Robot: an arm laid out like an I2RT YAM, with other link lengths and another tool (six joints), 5 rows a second.
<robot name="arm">
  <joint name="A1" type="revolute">
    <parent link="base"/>
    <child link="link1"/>
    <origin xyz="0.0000 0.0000 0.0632" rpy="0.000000 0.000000 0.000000"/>
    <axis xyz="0 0 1"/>
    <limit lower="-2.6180" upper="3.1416"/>
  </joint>
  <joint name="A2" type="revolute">
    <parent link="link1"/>
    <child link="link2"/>
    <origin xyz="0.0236 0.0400 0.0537" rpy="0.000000 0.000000 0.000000"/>
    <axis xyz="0 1 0"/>
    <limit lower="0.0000" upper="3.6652"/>
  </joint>
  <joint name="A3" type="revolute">
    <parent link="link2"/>
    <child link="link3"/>
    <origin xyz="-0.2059 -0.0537 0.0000" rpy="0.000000 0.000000 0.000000"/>
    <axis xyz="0 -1 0"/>
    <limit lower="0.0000" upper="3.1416"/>
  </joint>
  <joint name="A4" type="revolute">
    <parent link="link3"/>
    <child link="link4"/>
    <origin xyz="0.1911 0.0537 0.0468" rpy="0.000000 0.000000 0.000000"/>
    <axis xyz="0 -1 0"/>
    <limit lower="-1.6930" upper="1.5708"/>
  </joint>
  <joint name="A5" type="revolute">
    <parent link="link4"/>
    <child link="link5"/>
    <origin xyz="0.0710 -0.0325 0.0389" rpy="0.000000 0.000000 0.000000"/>
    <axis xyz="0 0 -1"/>
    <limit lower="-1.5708" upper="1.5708"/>
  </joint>
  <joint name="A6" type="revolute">
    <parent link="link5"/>
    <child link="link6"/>
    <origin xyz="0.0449 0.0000 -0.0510" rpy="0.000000 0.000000 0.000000"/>
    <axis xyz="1 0 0"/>
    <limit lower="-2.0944" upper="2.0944"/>
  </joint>
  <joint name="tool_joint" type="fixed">
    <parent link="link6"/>
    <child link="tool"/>
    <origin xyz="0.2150 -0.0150 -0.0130" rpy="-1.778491 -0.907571 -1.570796"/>
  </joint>
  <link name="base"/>
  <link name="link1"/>
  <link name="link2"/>
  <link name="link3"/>
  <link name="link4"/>
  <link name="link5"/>
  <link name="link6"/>
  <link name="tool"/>
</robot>
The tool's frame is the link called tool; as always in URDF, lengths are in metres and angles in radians.
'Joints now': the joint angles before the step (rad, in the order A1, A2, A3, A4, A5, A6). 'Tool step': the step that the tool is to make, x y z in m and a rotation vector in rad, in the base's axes. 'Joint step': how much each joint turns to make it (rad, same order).
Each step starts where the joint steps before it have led.
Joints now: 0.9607, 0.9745, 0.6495, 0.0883, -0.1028, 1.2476
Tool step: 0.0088, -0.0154, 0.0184, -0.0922, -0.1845, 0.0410
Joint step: -0.0636, -0.0574, 0.0634, -0.1132, -0.0549, -0.2235
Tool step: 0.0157, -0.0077, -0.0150, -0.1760, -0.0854, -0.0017
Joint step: -0.0036, 0.0899, 0.1311, -0.1484, 0.0476, -0.1717
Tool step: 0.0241, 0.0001, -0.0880, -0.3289, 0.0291, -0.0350
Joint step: 0.0624, 0.3483, 0.1651, -0.1010, 0.1661, -0.1102
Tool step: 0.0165, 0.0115, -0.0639, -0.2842, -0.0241, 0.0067
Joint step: 0.0904, 0.3756, 0.2569, -0.0976, 0.1773, -0.0747
